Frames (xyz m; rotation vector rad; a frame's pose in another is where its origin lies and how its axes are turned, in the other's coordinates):
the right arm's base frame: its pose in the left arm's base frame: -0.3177 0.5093 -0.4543 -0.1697 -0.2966 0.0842
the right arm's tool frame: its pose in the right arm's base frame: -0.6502 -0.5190 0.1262 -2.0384 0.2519 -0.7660
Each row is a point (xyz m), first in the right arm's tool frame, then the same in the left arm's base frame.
Working: the right arm's tool frame: its pose in the left arm's base frame: -0.9450 -0.0509 -0.4270 -2.0444 -0.0698 -1.0521

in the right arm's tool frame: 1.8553 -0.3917 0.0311
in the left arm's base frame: 0.1299 -0.3183 1.1123
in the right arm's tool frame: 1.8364 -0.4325 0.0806
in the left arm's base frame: 0.1343 -0.2516 1.1095
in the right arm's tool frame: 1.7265 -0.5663 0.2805
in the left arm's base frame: 0.1421 0.0069 1.0545
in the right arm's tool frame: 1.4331 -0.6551 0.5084
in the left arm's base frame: 0.0664 0.3091 0.8335
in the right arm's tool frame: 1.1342 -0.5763 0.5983
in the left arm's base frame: -0.0385 0.4068 0.5453
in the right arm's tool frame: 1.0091 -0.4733 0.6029
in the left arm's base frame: -0.0771 0.3785 0.3904
